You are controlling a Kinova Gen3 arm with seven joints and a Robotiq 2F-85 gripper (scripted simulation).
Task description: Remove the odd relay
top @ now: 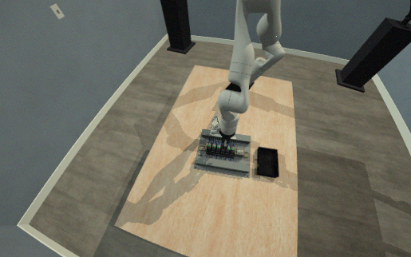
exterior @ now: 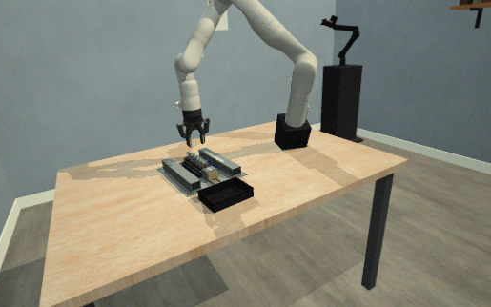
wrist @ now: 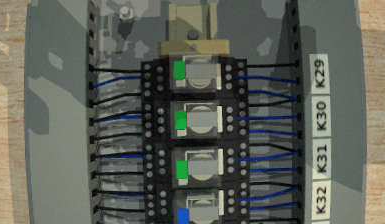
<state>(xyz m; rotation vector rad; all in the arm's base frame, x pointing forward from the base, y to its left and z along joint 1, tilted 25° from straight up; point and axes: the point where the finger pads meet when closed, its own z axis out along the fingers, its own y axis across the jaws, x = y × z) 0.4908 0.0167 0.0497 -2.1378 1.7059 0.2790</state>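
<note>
My hand is 1 cm to the right of the grey relay panel and 11 cm above it. The rest, counted from my hand: black parts tray (3 cm behind, 26 cm to the left, 12 cm below).
</note>
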